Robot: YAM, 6 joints.
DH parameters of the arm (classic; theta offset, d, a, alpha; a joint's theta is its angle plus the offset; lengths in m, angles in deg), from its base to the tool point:
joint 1: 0 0.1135 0.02 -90
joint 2: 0 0 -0.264 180
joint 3: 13.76 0 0.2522 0
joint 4: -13.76 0 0.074 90
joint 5: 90 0 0 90
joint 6: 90 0.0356 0 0
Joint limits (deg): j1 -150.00..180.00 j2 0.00..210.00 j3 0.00..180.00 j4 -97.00..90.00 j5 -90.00..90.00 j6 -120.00..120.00
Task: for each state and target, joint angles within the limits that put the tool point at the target. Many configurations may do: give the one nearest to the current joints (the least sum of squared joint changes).
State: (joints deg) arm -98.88 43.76 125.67 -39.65 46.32 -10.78
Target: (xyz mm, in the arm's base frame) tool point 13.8 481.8 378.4
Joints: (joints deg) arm -94.76 9.82 146.57 -34.01 47.37 -10.78
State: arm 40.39 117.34 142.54 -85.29 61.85 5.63
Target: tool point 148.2 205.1 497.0
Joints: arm 61.09 96.26 134.85 -97.00 59.14 5.63
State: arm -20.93 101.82 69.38 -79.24 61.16 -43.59
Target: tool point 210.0 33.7 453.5
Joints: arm 17.53 75.15 99.21 -73.94 60.91 -43.59
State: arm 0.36 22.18 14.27 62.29 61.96 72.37
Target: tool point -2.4 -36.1 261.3
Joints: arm -19.44 0.00 1.69 80.77 78.15 72.37
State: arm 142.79 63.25 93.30 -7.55 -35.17 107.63
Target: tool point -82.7 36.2 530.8
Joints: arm 142.71 44.52 81.20 -15.06 -36.75 107.63
